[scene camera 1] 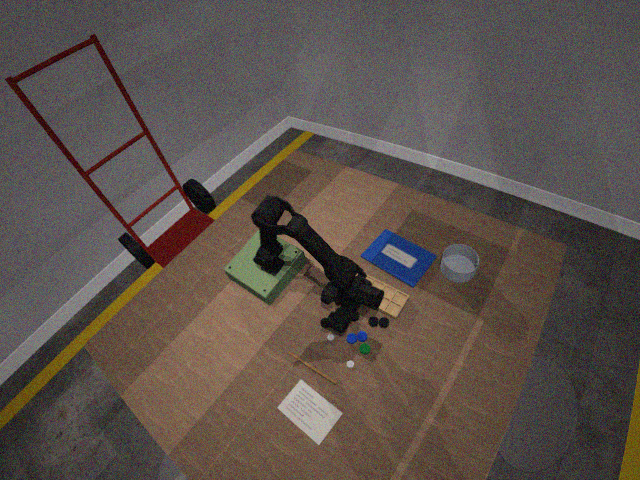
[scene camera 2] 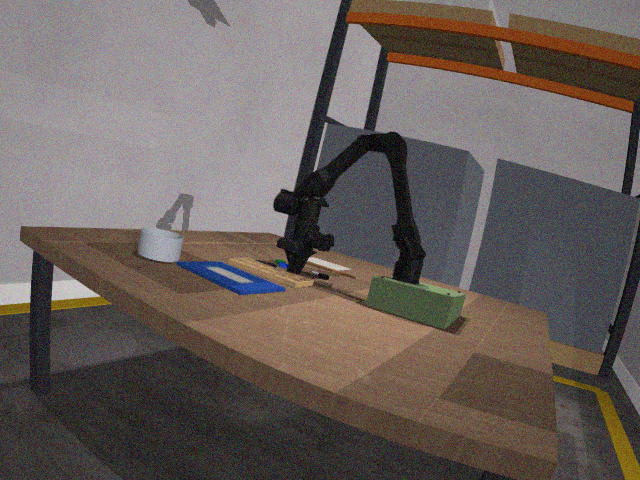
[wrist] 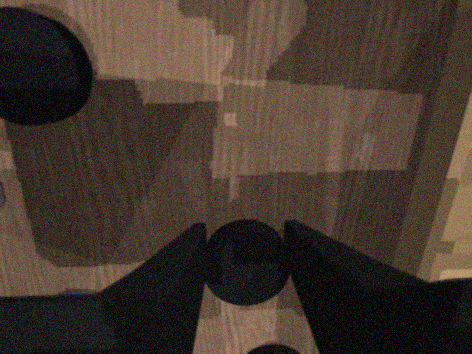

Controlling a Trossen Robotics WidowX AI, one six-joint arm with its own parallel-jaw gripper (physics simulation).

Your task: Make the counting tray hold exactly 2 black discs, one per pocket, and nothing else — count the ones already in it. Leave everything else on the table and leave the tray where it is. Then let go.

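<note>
My gripper (scene camera 1: 352,315) (scene camera 2: 295,270) (wrist: 245,232) points down low over the table and is shut on a black disc (wrist: 247,265), seen between its fingertips in the wrist view. Two more black discs (scene camera 1: 373,321) (scene camera 1: 383,322) lie side by side near the tray. In the wrist view one black disc (wrist: 40,65) shows at the upper left and part of another (wrist: 274,349) at the bottom edge. The wooden counting tray (scene camera 1: 403,300) (scene camera 2: 305,284) lies beside the gripper; its pockets visible in scene camera 1 look empty, and the arm hides the others.
Two blue discs (scene camera 1: 352,338) (scene camera 1: 362,336), a green disc (scene camera 1: 364,348) and white discs (scene camera 1: 330,336) (scene camera 1: 350,364) lie near the gripper. A blue folder (scene camera 1: 374,253) (scene camera 2: 258,286), a clear round dish (scene camera 1: 460,264) (scene camera 2: 160,246), a thin stick (scene camera 1: 313,368) and paper (scene camera 1: 310,411) are farther out.
</note>
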